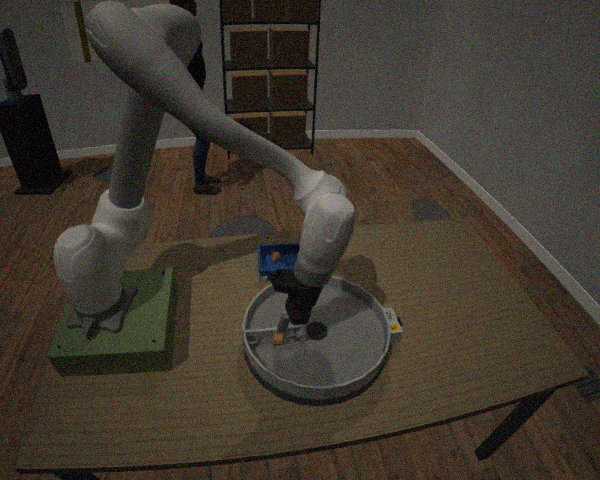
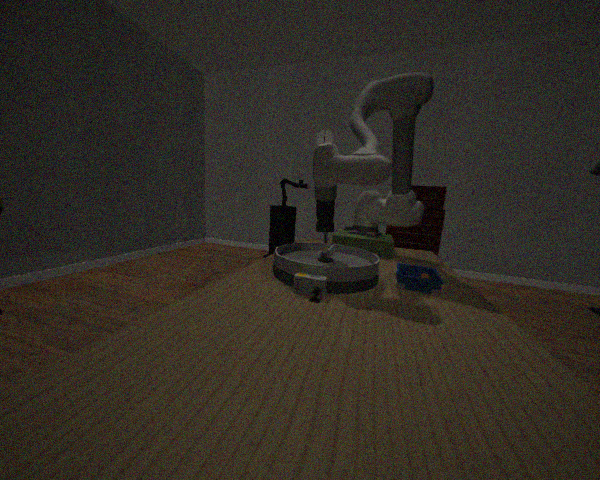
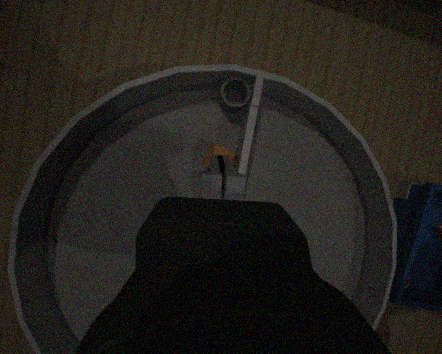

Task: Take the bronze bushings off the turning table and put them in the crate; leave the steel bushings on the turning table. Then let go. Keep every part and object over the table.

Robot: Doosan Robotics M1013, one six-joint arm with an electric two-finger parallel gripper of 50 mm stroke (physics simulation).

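Frame: origin at the arm's base, x left, y back, z up, level; centimetres.
Seen in the pictures: gripper, fingertip midpoint: (image 1: pixel 281 330) (image 2: pixel 325 241) (image 3: pixel 218 167); arm's base, link origin: (image 1: pixel 103 308) (image 2: pixel 364 233).
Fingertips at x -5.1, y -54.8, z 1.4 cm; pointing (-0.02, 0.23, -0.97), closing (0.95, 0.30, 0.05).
Observation:
Offsets run from my fingertips to a thing's top centre. "spot": to the spot under its first point.
A bronze bushing @[dz -2.8, dx +0.2, dy +0.9 cm] (image 1: pixel 277 338) (image 3: pixel 219 149) is on the turning table (image 1: pixel 310 388) (image 2: pixel 350 274) (image 3: pixel 31 240), beside the inner end of the pale bar's visible part. A steel bushing @[dz -3.5, dx -0.9, dy +8.1 cm] (image 1: pixel 253 343) (image 3: pixel 223 94) stands at the table's wall, beside the same bar. My gripper (image 1: pixel 284 325) (image 2: pixel 325 239) (image 3: pixel 218 167) is shut with nothing between its fingertips, close to the bronze bushing; whether they touch is unclear. Grey shapes near the fingers are too dim to tell apart. Another bronze bushing @[dz -7.6, dx +42.0, dy +4.0 cm] (image 1: pixel 275 255) (image 2: pixel 424 275) lies in the blue crate @[dz -6.3, dx +38.7, dy +0.8 cm] (image 1: pixel 262 267) (image 2: pixel 407 277) (image 3: pixel 420 265).
The pale bar @[spot: dz -2.3, dx +1.4, dy +5.9 cm] (image 1: pixel 260 330) (image 3: pixel 250 127) runs inward from the turning table's wall. A small control box @[spot: dz -5.4, dx +8.7, dy -33.5 cm] (image 1: pixel 393 320) (image 2: pixel 310 285) sits outside the wall. The arm stands on a green block (image 1: pixel 115 362) (image 2: pixel 385 244). The crate is close beside the turning table.

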